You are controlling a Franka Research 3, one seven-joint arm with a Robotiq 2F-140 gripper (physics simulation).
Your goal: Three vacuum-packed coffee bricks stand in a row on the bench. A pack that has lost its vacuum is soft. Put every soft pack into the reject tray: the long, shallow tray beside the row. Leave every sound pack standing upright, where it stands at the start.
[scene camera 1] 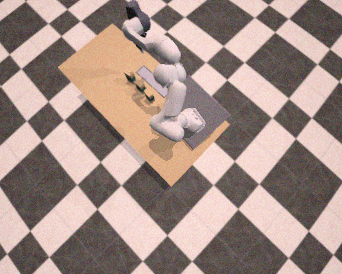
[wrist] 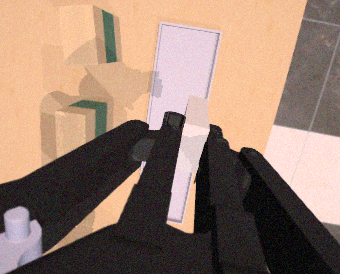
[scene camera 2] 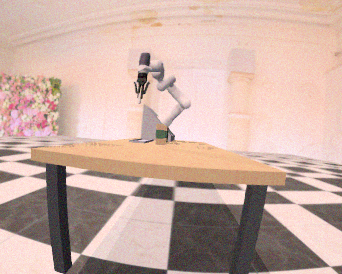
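Observation:
Three coffee packs with green bands stand in a row in scene camera 1: one at the upper left (scene camera 1: 131, 78), a middle pack (scene camera 1: 140, 87) and one at the lower right (scene camera 1: 150, 98). In scene camera 2 the near pack (scene camera 2: 161, 134) stands upright and hides most of the others. The wrist view shows an upper pack (wrist: 80, 32) and a lower pack (wrist: 72, 127); the third is not made out there. The long shallow reject tray (scene camera 1: 146, 73) (scene camera 2: 141, 141) (wrist: 189, 57) lies beside the row, with no pack seen in its visible part. My gripper (scene camera 2: 140, 101) (wrist: 193, 114) is shut and empty, high above the bench.
The wooden bench (scene camera 1: 95, 57) (scene camera 2: 165, 162) carries a grey base plate (scene camera 1: 210, 102) under the arm. The arm (scene camera 1: 175, 100) (scene camera 2: 172, 90) reaches over the bench and covers part of the tray's near end in scene camera 1. The bench edge lies beyond the tray.

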